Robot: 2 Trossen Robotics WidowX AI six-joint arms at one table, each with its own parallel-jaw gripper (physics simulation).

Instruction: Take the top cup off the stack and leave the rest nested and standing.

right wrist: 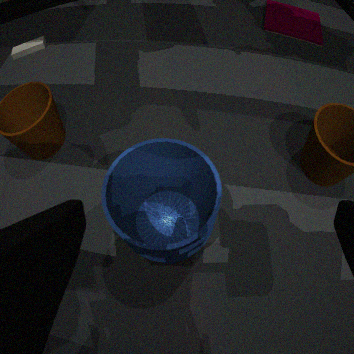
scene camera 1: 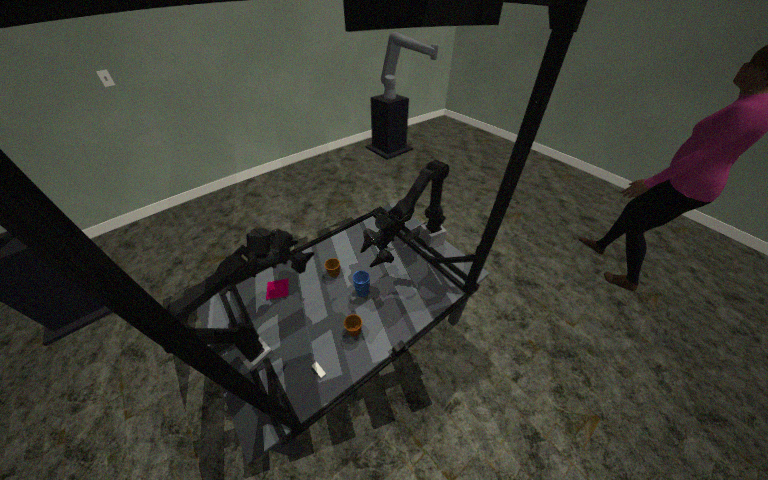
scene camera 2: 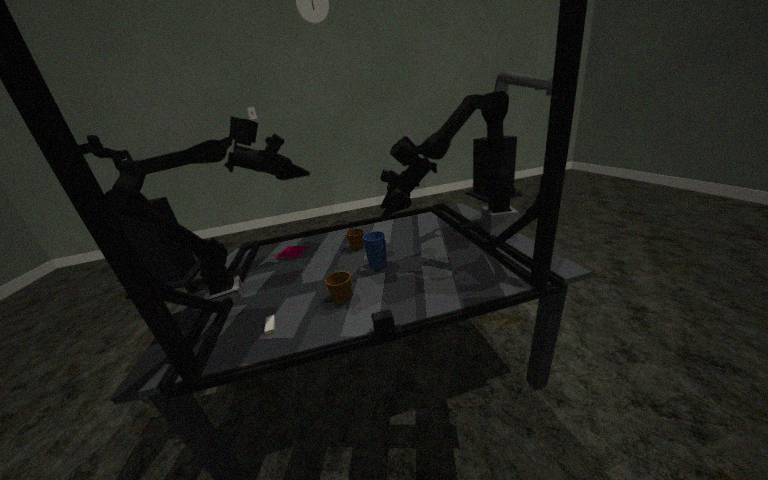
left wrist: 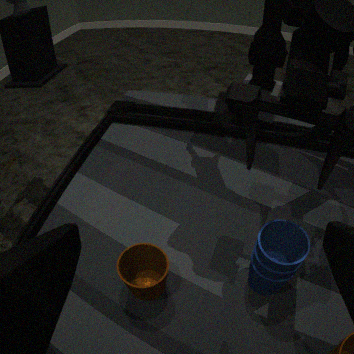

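Seen in the pictures: left gripper, fingertip midpoint: (scene camera 1: 305, 247) (scene camera 2: 306, 172) (left wrist: 205, 237); right gripper, fingertip midpoint: (right wrist: 215, 214) (scene camera 1: 365, 259) (scene camera 2: 381, 212) (left wrist: 283, 178); left arm's base, link origin: (scene camera 1: 253, 351) (scene camera 2: 221, 287); right arm's base, link origin: (scene camera 1: 433, 227) (scene camera 2: 499, 209) (left wrist: 261, 83).
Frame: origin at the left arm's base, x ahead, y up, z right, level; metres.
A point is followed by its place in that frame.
Observation:
A blue nested cup stack (scene camera 1: 361, 284) {x 0.465, y 0.065, z 0.145 m} (scene camera 2: 375, 251) (left wrist: 275, 270) {x 0.458, y 0.050, z 0.108 m} (right wrist: 162, 165) {x 0.462, y 0.044, z 0.111 m} stands upright on the table, its stacked rims showing as rings in the left wrist view. My right gripper (scene camera 1: 367, 258) {x 0.534, y 0.140, z 0.112 m} (scene camera 2: 386, 213) {x 0.534, y 0.140, z 0.112 m} (left wrist: 283, 178) {x 0.534, y 0.140, z 0.112 m} (right wrist: 215, 214) {x 0.534, y 0.140, z 0.112 m} is open and empty, above the table. In its wrist view the stack's round mouth lies between the two fingers, nearer the left one in the picture; the fingers do not touch it. My left gripper (scene camera 1: 307, 263) (scene camera 2: 308, 172) {x 0.346, y 0.294, z -0.002 m} (left wrist: 205, 237) {x 0.346, y 0.294, z -0.002 m} is open and empty, high above the table and away from the stack.
One orange cup (scene camera 1: 332, 267) {x 0.497, y -0.033, z -0.089 m} (scene camera 2: 355, 239) {x 0.472, y 0.007, z -0.035 m} (left wrist: 143, 270) {x 0.508, y -0.039, z -0.072 m} (right wrist: 327, 150) {x 0.494, y 0.024, z -0.032 m} stands behind the stack, another (scene camera 1: 352, 324) {x 0.338, y -0.036, z 0.201 m} (scene camera 2: 339, 287) {x 0.319, y 0.015, z 0.256 m} (right wrist: 45, 130) {x 0.355, y 0.004, z 0.204 m} in front of it. A magenta square (scene camera 1: 277, 289) {x 0.239, y -0.034, z -0.194 m} (scene camera 2: 292, 252) {x 0.242, y -0.034, z -0.187 m} (right wrist: 293, 22) {x 0.253, y -0.034, z -0.191 m} and a small white block (scene camera 1: 318, 370) {x 0.119, y -0.030, z 0.234 m} (scene camera 2: 269, 324) {x 0.121, y -0.030, z 0.238 m} (right wrist: 28, 47) {x 0.132, y -0.031, z 0.230 m} lie further left.

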